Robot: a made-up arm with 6 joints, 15 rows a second.
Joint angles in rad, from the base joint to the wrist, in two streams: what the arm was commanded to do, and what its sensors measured. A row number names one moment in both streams.
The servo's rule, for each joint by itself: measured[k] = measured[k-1] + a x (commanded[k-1-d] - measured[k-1]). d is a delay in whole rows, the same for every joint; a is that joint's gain. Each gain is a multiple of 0.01, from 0.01 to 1. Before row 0 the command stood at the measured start. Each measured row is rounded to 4 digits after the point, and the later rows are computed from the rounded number. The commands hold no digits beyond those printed.
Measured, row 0:
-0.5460 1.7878 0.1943 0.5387 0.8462 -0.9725
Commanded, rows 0 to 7:
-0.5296 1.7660 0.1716 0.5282 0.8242 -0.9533
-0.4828 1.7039 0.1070 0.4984 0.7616 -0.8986
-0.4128 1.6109 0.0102 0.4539 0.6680 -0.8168
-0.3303 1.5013 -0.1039 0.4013 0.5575 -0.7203
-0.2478 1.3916 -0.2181 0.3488 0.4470 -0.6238
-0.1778 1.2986 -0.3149 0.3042 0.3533 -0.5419
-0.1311 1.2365 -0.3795 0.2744 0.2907 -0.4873
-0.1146 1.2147 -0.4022 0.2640 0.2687 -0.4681
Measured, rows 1 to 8:
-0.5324 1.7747 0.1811 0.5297 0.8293 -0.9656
-0.4912 1.7322 0.1381 0.5028 0.7772 -0.9415
-0.4261 1.6594 0.0639 0.4607 0.6931 -0.8966
-0.3466 1.5645 -0.0334 0.4096 0.5887 -0.8331
-0.2646 1.4608 -0.1405 0.3573 0.4796 -0.7578
-0.1926 1.3635 -0.2417 0.3116 0.3823 -0.6801
-0.1416 1.2873 -0.3216 0.2796 0.3118 -0.6107
-0.1192 1.2437 -0.3683 0.2662 0.2786 -0.5594
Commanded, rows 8 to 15:
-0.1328 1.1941 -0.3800 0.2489 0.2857 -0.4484
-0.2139 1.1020 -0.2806 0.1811 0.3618 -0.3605
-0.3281 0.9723 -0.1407 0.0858 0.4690 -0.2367
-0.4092 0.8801 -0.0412 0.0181 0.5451 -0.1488
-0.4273 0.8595 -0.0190 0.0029 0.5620 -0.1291
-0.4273 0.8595 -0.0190 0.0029 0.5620 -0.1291
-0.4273 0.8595 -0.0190 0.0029 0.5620 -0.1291
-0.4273 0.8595 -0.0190 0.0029 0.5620 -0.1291
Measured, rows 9 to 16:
-0.1305 1.2139 -0.3751 0.2513 0.2841 -0.5194
-0.1997 1.1468 -0.3203 0.1909 0.3439 -0.4622
-0.3063 1.0421 -0.2161 0.1005 0.4402 -0.3810
-0.3917 0.9449 -0.1147 0.0296 0.5210 -0.2974
-0.4212 0.8937 -0.0592 0.0066 0.5526 -0.2368
-0.4263 0.8732 -0.0359 0.0034 0.5598 -0.1980
-0.4271 0.8650 -0.0261 0.0030 0.5615 -0.1732
-0.4273 0.8617 -0.0220 0.0029 0.5619 -0.1573

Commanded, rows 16 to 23:
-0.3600 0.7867 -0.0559 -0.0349 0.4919 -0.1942
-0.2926 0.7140 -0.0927 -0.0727 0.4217 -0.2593
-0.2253 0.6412 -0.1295 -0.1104 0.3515 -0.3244
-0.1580 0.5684 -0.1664 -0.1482 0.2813 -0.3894
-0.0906 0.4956 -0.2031 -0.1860 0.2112 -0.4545
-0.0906 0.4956 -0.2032 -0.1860 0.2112 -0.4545
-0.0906 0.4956 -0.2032 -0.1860 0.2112 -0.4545
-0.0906 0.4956 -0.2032 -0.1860 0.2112 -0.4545
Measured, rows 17 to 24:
-0.3714 0.8167 -0.0417 -0.0296 0.5080 -0.1706
-0.3060 0.7551 -0.0713 -0.0667 0.4415 -0.2025
-0.2390 0.6868 -0.1051 -0.1043 0.3722 -0.2464
-0.1718 0.6158 -0.1407 -0.1421 0.3022 -0.2979
-0.1044 0.5437 -0.1769 -0.1799 0.2321 -0.3543
-0.0929 0.5148 -0.1922 -0.1851 0.2160 -0.3904
-0.0910 0.5033 -0.1986 -0.1859 0.2123 -0.4135
-0.0907 0.4987 -0.2013 -0.1860 0.2115 -0.4283

